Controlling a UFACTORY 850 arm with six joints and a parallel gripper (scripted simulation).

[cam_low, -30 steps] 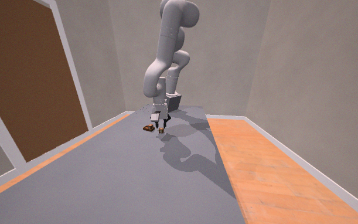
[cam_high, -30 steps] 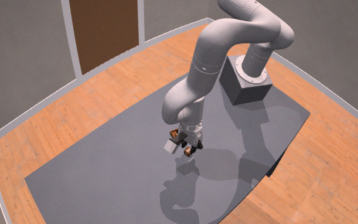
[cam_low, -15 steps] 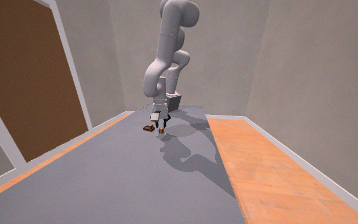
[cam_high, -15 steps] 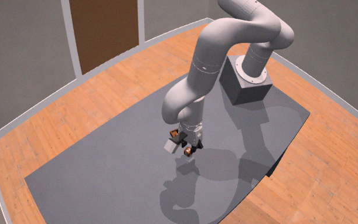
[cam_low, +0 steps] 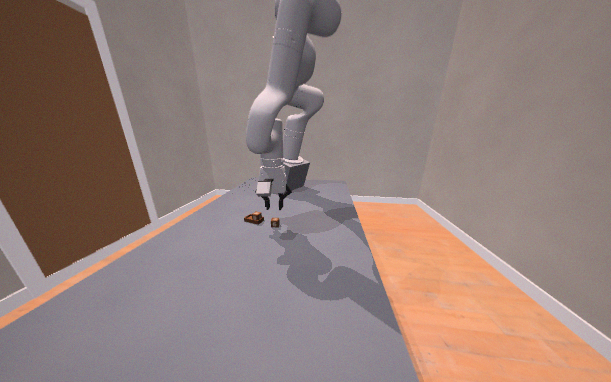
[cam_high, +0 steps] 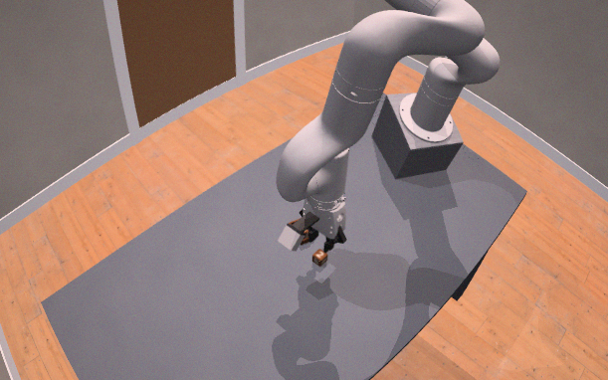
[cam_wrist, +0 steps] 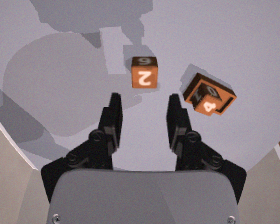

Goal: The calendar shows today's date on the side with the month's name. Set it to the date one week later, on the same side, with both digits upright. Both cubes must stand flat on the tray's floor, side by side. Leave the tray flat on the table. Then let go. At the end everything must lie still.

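Now: hand 8 cm above the number cube. Round my hand: brown wooden calendar tray (11 cm to the right, 9 cm below, 2 cm behind).
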